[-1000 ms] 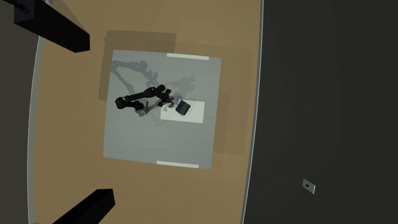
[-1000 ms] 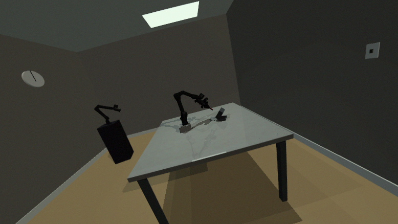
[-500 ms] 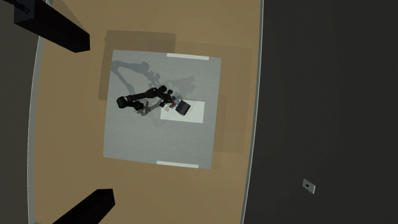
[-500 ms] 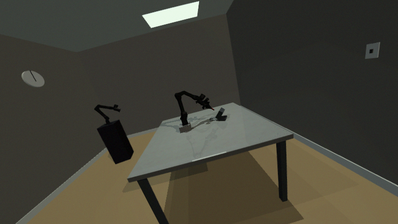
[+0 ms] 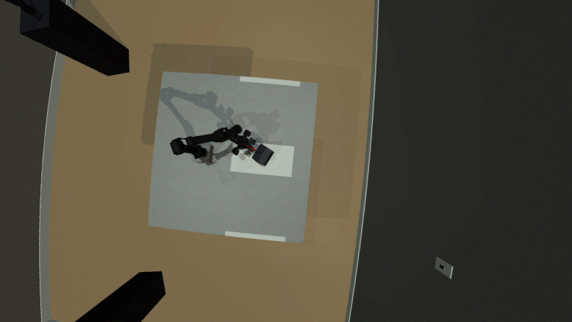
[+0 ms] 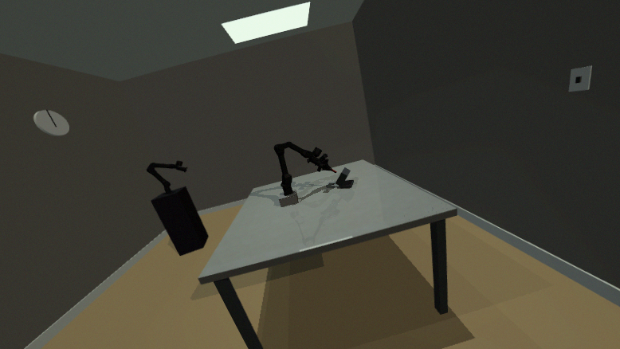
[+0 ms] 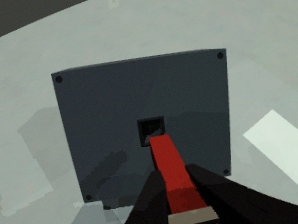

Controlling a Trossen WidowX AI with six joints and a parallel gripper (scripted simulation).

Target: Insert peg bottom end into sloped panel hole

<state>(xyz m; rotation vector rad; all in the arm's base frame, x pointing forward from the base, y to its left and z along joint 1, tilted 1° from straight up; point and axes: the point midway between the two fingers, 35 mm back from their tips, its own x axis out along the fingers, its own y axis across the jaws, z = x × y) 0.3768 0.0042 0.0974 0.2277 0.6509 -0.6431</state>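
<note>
The sloped panel is 7 cm below my gripper tip, 6 cm ahead of it and 5 cm to the right of it. Round my gripper tip: peg (1 cm to the left, 1 cm behind, 1 cm above).
</note>
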